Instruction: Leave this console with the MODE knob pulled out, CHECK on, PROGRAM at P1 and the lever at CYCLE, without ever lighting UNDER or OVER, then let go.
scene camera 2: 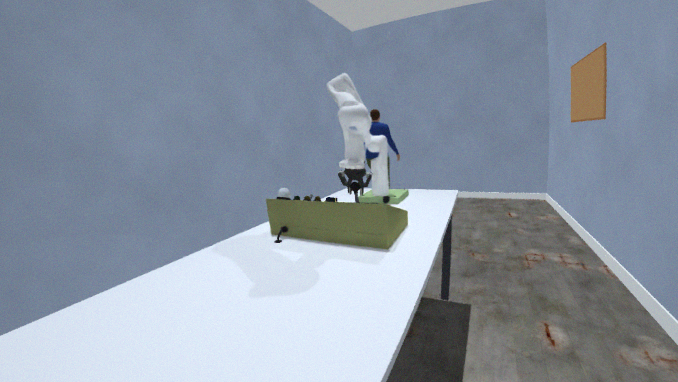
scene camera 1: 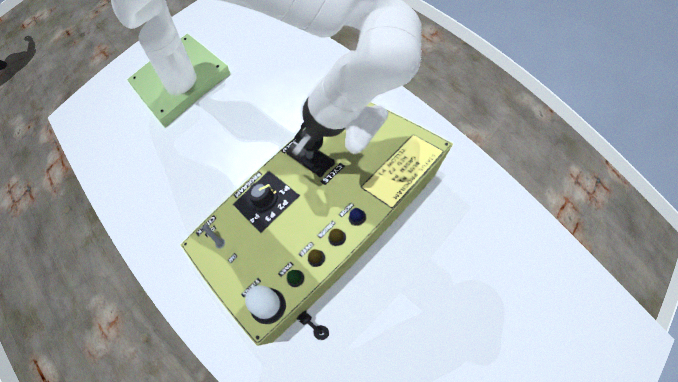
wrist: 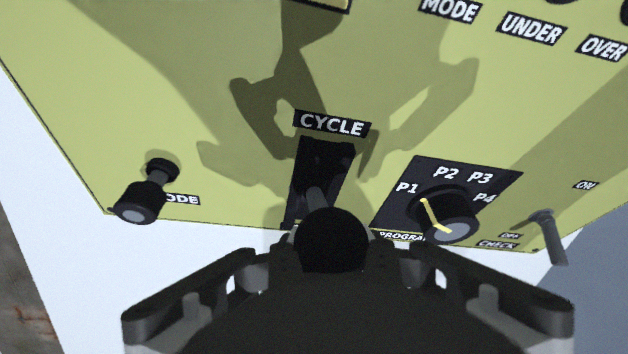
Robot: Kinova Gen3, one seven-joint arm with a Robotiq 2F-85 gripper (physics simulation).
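Observation:
The olive console (scene camera 1: 400, 125) (scene camera 2: 330, 222) (wrist: 165, 100) lies on the table. My gripper (scene camera 1: 306, 145) (scene camera 2: 355, 189) (wrist: 329, 237) is shut on the lever's black ball (wrist: 331, 237). The lever's shaft (wrist: 315, 199) leans toward the slot end away from the CYCLE label (wrist: 332, 124). The MODE knob (wrist: 139, 202) stands off the panel on a bare stem. The PROGRAM knob's (scene camera 1: 261, 195) (wrist: 450, 217) pointer is toward P1. The CHECK toggle (scene camera 1: 216, 237) (wrist: 552, 240) leans to the OFF side. The UNDER lamp (scene camera 1: 337, 236) and OVER lamp (scene camera 1: 316, 257) look dark.
The blue MODE lamp (scene camera 1: 356, 216) and green PASS lamp (scene camera 1: 295, 278) look dark. A white STATUS dome (scene camera 1: 262, 301) rises near one corner. A yellow card (scene camera 1: 402, 170) lies on the panel. A small black part (scene camera 1: 320, 332) juts from the console's side. A person (scene camera 2: 382, 132) stands behind the arm.

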